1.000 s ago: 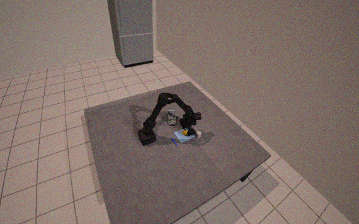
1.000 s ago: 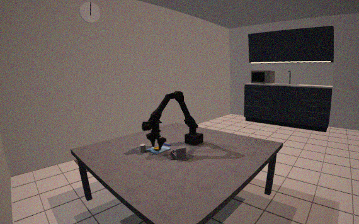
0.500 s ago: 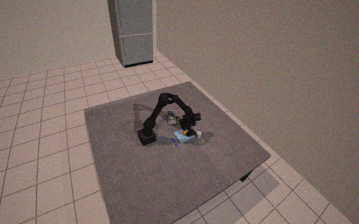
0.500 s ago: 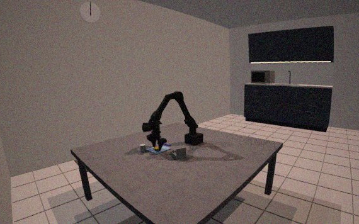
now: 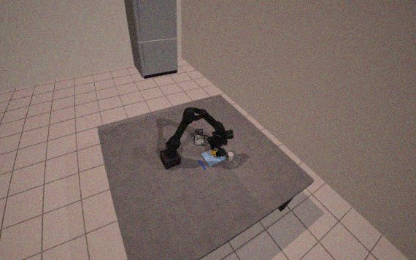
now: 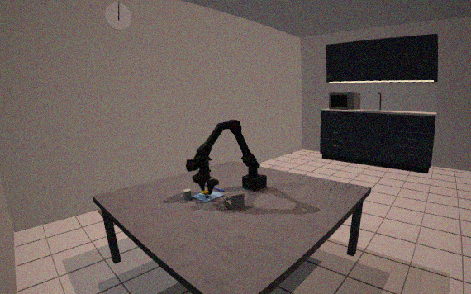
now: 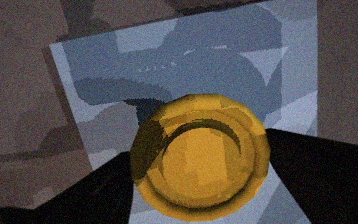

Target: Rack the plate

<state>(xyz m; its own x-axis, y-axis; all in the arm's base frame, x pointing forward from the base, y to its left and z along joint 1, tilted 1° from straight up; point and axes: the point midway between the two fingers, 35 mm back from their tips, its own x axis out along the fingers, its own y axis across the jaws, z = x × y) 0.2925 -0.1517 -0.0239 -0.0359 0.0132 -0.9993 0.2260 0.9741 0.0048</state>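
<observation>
My gripper tip is 20 mm past the mat and 20 mm above it. Also, from my gripper tip: yellow plate (10 mm above); then grey dish rack (10 mm ahead, 200 mm to the left); then pale cup (70 mm ahead, 90 mm to the right).
</observation>
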